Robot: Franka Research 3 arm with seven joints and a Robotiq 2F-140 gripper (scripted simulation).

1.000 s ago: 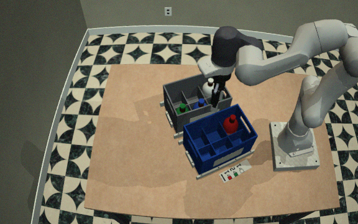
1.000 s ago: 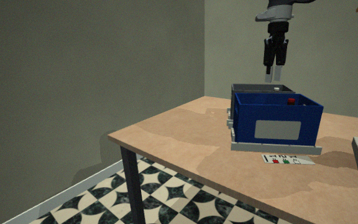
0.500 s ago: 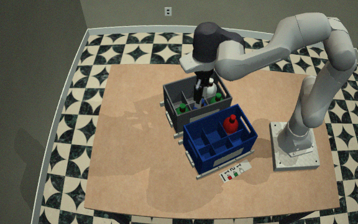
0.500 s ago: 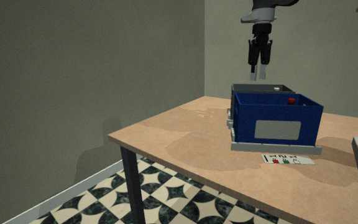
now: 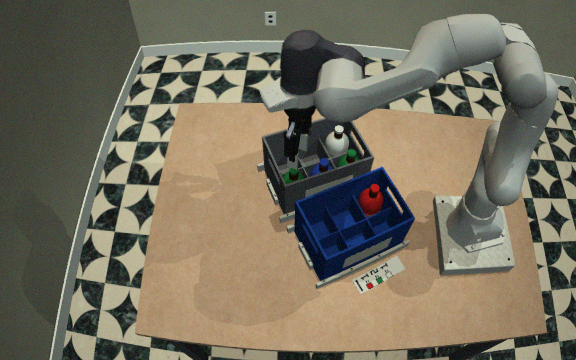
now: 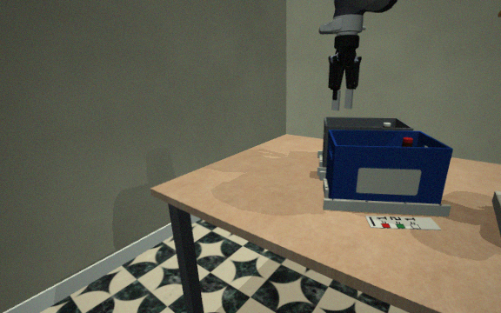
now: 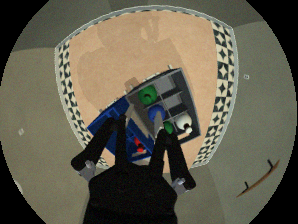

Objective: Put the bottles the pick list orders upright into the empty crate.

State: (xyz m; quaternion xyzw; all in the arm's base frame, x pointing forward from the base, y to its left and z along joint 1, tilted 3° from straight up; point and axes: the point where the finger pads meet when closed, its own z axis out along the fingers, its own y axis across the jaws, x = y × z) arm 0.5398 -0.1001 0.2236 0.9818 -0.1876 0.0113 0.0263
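My gripper is now 170 mm above the blue bottle, 70 mm past it and 30 mm to the left of it. From my hand the other things lie so: white bottle: 170 mm below, 160 mm to the right, 120 mm behind; blue crate: 170 mm below, 160 mm behind, 130 mm to the left; grey crate: 170 mm below, 80 mm to the right, 60 mm behind.
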